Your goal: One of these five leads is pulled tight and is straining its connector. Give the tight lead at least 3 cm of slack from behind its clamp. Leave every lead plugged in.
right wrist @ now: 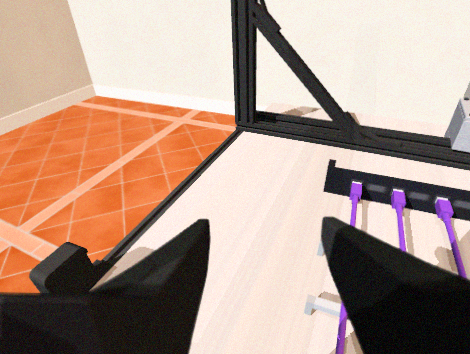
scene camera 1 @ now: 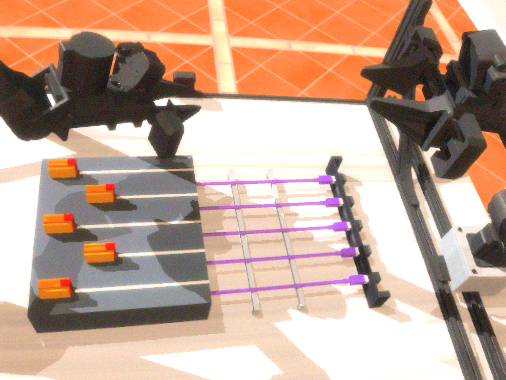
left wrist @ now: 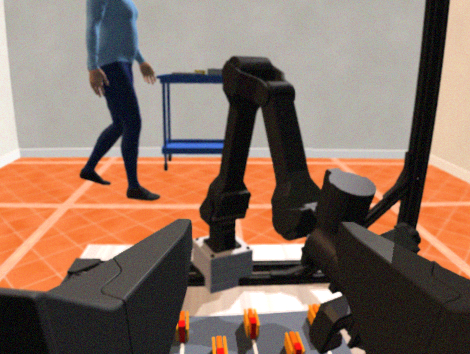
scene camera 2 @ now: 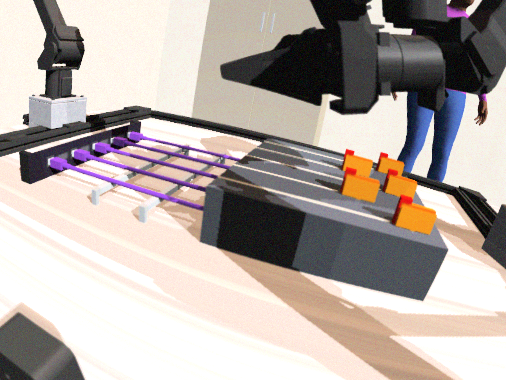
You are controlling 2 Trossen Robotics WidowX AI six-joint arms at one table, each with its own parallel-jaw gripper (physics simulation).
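Places are measured from the left arm's base along level axes (x ahead, y right, z down), in metres.
Where they show: left gripper, fingertip midpoint: [scene camera 1: 365, 86] [left wrist: 265, 234]; right gripper, fingertip midpoint: [right wrist: 265, 228] [scene camera 1: 193, 98] [scene camera 2: 220, 71]; left arm's base at its link origin: [scene camera 1: 486, 250] [scene camera 2: 57, 96]; right arm's base at its link origin: [left wrist: 222, 243].
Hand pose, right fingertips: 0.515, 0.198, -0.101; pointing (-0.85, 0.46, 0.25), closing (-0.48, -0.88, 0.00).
Observation:
Each offset is from my right fingertips to the top centre of the thing, as dx, dy, dz. "pt": to the spot under its first point.
Five purple leads {pt -0.135, -0.038, +0.153} [scene camera 1: 260, 181] [scene camera 2: 125, 183] [right wrist: 401, 225] run from plugs in a black connector strip [scene camera 1: 354, 239] [scene camera 2: 32, 167] [right wrist: 340, 182] to a grey block [scene camera 1: 150, 272] [scene camera 2: 380, 265] [left wrist: 215, 322]. All look nearly straight; I cannot tell which is tight. Pale lines continue across the block to staggered orange clamps [scene camera 1: 62, 169] [scene camera 2: 415, 217] [left wrist: 251, 322] with red tabs. My right gripper [scene camera 1: 200, 100] [right wrist: 265, 228] is open and empty, appearing above the block's top right corner in scene camera 1. My left gripper [scene camera 1: 366, 88] [left wrist: 265, 234] is open and empty, away from the leads at the upper right.
Two pale rails {pt -0.095, -0.120, +0.160} [scene camera 1: 240, 220] {-0.083, -0.013, +0.159} [scene camera 2: 145, 210] [right wrist: 320, 304] cross beneath the leads. A small black box {pt +0.013, +0.196, +0.125} [scene camera 1: 184, 77] [right wrist: 62, 270] is at the table edge near my right gripper. Black frame beams border the table. People stand beyond it, and a blue cart [left wrist: 192, 78] is in the background.

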